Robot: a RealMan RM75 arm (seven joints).
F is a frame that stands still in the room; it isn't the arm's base.
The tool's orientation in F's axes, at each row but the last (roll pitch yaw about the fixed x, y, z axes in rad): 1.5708 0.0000 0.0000; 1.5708 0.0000 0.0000; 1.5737 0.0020 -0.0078; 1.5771 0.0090 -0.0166; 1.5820 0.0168 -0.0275; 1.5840 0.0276 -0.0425; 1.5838 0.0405 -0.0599; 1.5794 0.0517 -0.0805; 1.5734 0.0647 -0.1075; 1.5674 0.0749 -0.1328; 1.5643 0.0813 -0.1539
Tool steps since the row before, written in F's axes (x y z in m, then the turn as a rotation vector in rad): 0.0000 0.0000 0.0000 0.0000 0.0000 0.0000; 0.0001 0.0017 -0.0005 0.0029 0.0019 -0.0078; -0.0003 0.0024 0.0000 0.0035 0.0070 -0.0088; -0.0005 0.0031 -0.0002 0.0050 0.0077 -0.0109; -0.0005 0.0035 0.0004 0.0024 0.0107 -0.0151; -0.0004 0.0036 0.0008 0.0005 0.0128 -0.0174; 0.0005 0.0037 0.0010 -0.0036 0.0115 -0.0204; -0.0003 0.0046 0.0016 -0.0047 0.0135 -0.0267; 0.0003 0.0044 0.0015 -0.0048 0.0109 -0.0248; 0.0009 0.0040 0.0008 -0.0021 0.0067 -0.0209; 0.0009 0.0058 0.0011 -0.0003 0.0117 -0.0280
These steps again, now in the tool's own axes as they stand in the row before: 0.0000 0.0000 0.0000 0.0000 0.0000 0.0000; 0.0001 -0.0005 -0.0017 0.0029 -0.0078 -0.0019; -0.0003 0.0000 -0.0024 0.0035 -0.0088 -0.0070; -0.0005 -0.0002 -0.0031 0.0050 -0.0109 -0.0077; -0.0006 0.0004 -0.0035 0.0024 -0.0152 -0.0106; -0.0006 0.0007 -0.0036 0.0004 -0.0176 -0.0126; 0.0002 0.0010 -0.0037 -0.0035 -0.0207 -0.0110; -0.0008 0.0015 -0.0046 -0.0044 -0.0271 -0.0128; -0.0003 0.0015 -0.0044 -0.0043 -0.0252 -0.0103; 0.0003 0.0008 -0.0041 -0.0014 -0.0210 -0.0064; -0.0001 0.0011 -0.0059 0.0002 -0.0280 -0.0117
